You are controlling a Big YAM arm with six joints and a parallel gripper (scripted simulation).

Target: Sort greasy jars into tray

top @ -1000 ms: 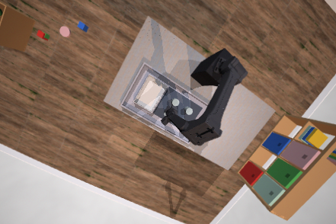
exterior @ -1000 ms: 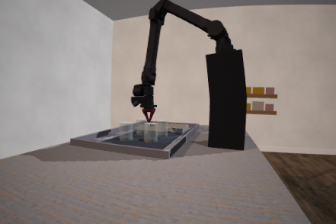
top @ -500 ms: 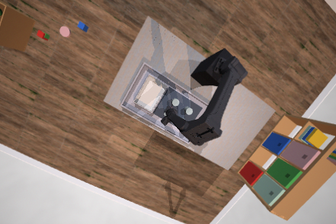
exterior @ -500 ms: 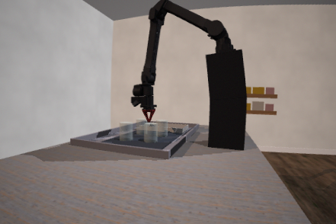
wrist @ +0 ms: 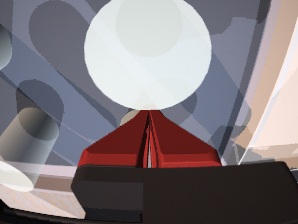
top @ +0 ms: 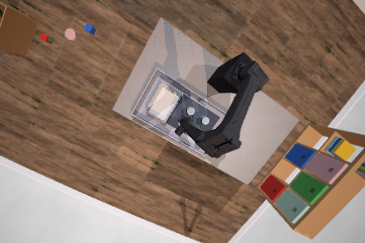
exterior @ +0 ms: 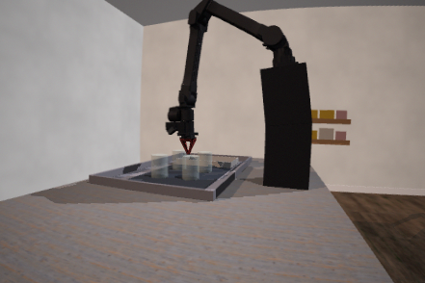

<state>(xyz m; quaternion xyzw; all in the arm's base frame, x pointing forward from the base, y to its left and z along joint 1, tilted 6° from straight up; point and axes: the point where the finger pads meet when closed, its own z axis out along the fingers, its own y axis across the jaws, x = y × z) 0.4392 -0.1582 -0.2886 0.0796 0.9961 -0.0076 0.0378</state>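
Now: the dark drying mat 9 cm to the left of my hand, 8 cm below it and 1 cm behind it. The rest, counted from my hand: pale tray 23 cm to the right, 8 cm below, 6 cm behind.
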